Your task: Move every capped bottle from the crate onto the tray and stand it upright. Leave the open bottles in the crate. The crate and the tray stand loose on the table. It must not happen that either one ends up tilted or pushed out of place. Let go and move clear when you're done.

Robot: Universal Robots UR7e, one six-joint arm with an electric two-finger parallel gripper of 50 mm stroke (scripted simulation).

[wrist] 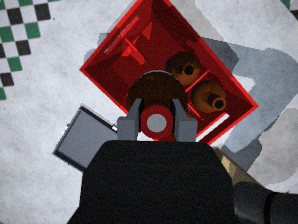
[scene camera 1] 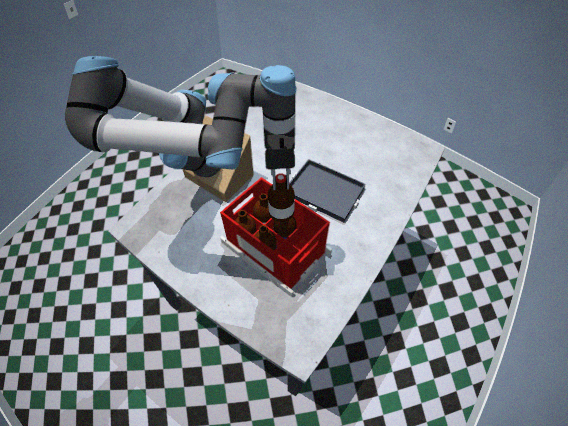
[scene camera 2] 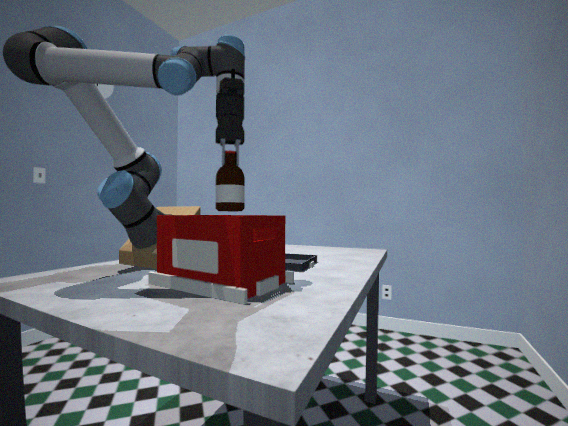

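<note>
A red crate (scene camera 2: 236,250), (scene camera 1: 283,263) is in the scene. A dark grey tray (scene camera 1: 318,184) shows in that camera and, as the tray (wrist: 84,136), in the wrist view. The gripper (scene camera 2: 230,165) can be seen in the wrist view as well, the gripper (wrist: 156,109).
</note>
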